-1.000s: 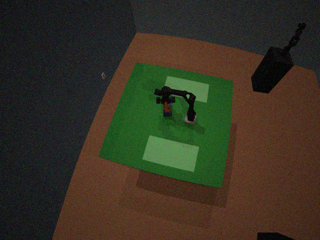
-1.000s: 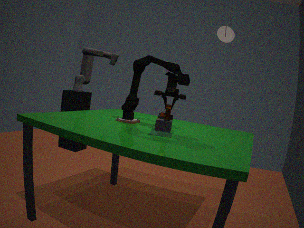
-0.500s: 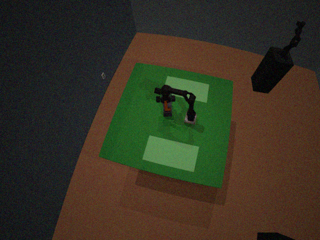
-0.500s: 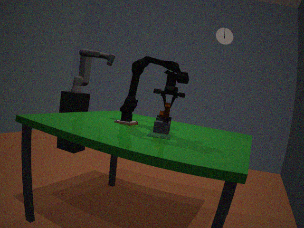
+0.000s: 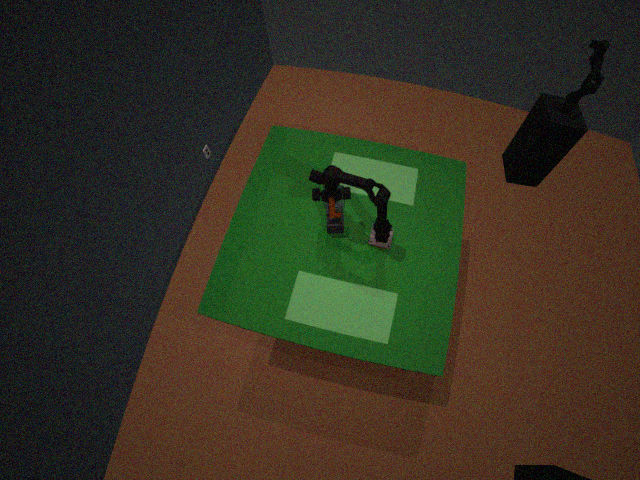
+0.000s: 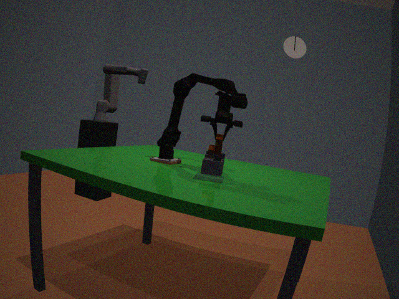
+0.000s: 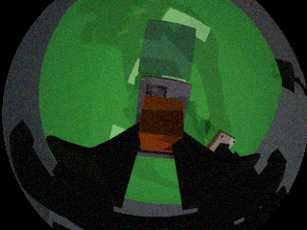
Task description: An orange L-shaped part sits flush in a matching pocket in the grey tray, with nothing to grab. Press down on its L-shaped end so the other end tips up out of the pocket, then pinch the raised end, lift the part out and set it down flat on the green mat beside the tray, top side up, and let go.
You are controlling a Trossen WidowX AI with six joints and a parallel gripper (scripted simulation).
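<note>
Right now my gripper tip is 10 mm short of the green mat, 120 mm to the left of it and 170 mm above it. The rest, counted from my gripper tip: orange L-shaped part (20 mm behind, 30 mm to the left, 30 mm below).
</note>
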